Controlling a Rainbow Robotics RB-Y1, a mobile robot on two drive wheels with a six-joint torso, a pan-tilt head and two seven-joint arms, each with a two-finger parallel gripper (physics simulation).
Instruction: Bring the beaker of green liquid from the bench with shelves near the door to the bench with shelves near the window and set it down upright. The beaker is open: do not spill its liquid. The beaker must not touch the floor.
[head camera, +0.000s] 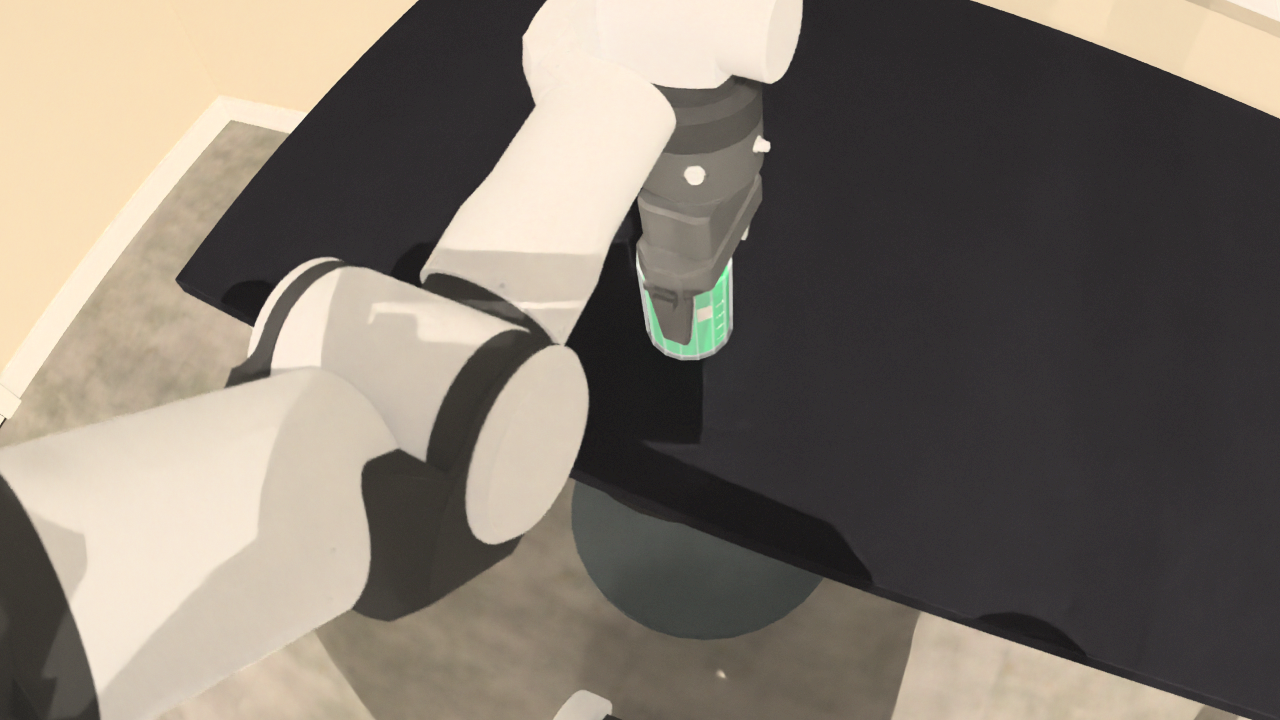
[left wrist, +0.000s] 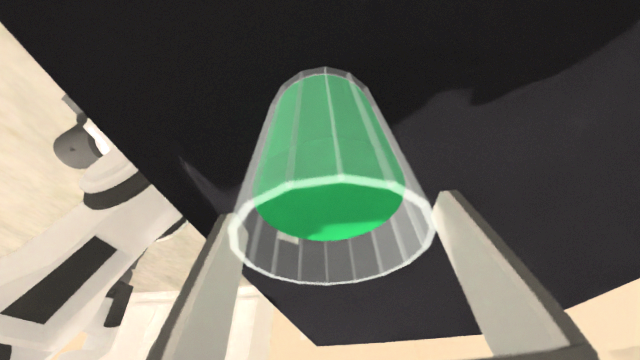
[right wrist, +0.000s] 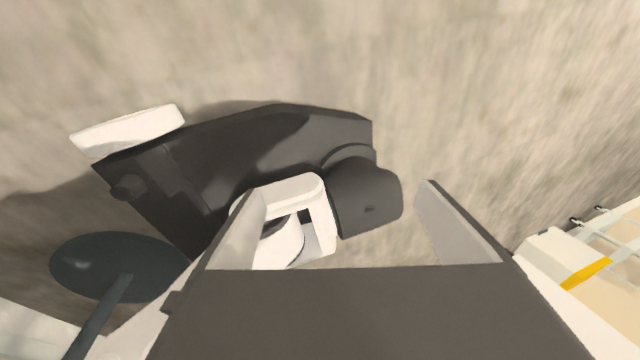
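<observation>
The beaker of green liquid (head camera: 716, 315) (left wrist: 327, 145) stands upright on the black bench top (head camera: 984, 313) (left wrist: 525, 160). The liquid is inside it, below the open rim. My left gripper (head camera: 685, 324) (left wrist: 336, 214) is open and points down at the beaker, with one finger on each side of the rim. In the left wrist view both fingertips appear very close to the rim; contact cannot be told. My right gripper (right wrist: 338, 195) is open and empty, above the floor. The shelves, the door and the window do not show, so which bench this is cannot be told.
A dark round seat (head camera: 698, 577) (right wrist: 112, 257) lies below the bench's near edge. My dark base (right wrist: 235, 150) shows under the right gripper. A white unit with a yellow strip (right wrist: 560, 252) is at the right of the right wrist view. A cream wall (head camera: 89, 134) stands beyond the bench's left end.
</observation>
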